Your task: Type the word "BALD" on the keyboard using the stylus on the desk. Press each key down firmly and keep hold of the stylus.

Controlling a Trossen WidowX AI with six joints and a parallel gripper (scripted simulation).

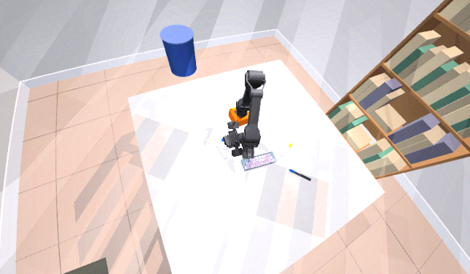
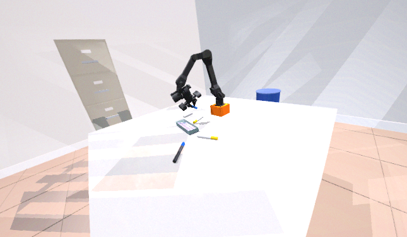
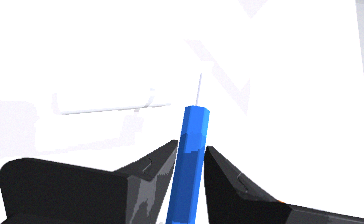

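Right now my gripper tip is 1 cm past the blue stylus and 1 cm to the left of it. Also, from my gripper tip: white stick: 3 cm ahead, 5 cm to the right, 6 cm below; grey stylus tip: 2 cm behind, 4 cm to the right.
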